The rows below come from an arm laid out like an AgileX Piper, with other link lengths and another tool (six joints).
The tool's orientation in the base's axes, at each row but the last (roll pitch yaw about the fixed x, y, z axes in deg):
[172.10, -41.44, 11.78]
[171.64, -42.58, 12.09]
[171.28, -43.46, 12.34]
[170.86, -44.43, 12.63]
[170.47, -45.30, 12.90]
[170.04, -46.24, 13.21]
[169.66, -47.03, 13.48]
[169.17, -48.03, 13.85]
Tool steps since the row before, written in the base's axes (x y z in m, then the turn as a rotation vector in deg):
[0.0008, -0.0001, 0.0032, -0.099, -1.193, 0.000]
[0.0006, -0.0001, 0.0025, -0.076, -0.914, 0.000]
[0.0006, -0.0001, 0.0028, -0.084, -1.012, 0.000]
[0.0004, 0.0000, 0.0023, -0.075, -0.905, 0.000]
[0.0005, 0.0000, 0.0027, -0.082, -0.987, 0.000]
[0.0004, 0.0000, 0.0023, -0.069, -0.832, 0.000]
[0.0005, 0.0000, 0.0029, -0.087, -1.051, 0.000]
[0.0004, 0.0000, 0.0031, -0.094, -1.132, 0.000]
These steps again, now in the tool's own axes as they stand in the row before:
[0.0027, 0.0005, -0.0018, -0.255, 1.168, -0.065]
[0.0021, 0.0004, -0.0014, -0.196, 0.895, -0.050]
[0.0023, 0.0005, -0.0016, -0.217, 0.991, -0.056]
[0.0019, 0.0003, -0.0013, -0.194, 0.886, -0.050]
[0.0023, 0.0004, -0.0015, -0.211, 0.966, -0.054]
[0.0019, 0.0003, -0.0013, -0.178, 0.814, -0.046]
[0.0025, 0.0004, -0.0016, -0.225, 1.029, -0.057]
[0.0026, 0.0004, -0.0017, -0.242, 1.108, -0.062]

